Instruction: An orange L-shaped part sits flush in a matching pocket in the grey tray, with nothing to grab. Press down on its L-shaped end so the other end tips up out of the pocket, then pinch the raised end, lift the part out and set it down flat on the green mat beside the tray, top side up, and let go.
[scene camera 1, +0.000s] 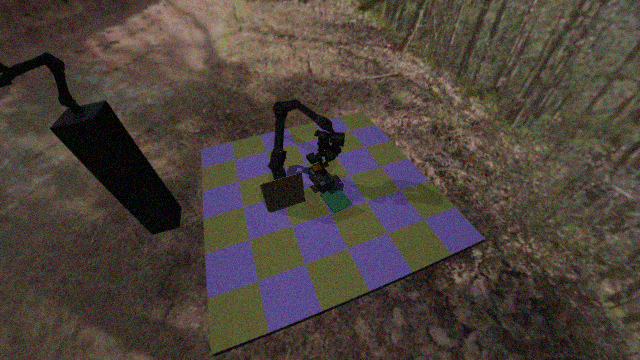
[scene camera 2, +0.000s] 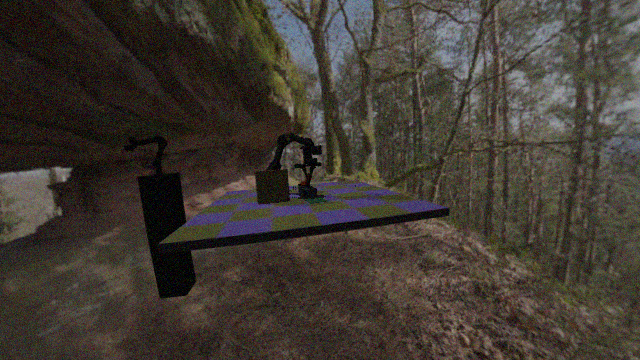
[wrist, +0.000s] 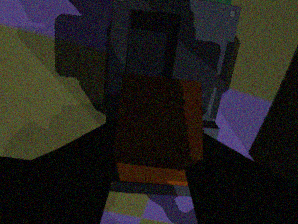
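An orange L-shaped part is carried by my gripper (wrist: 152, 133).
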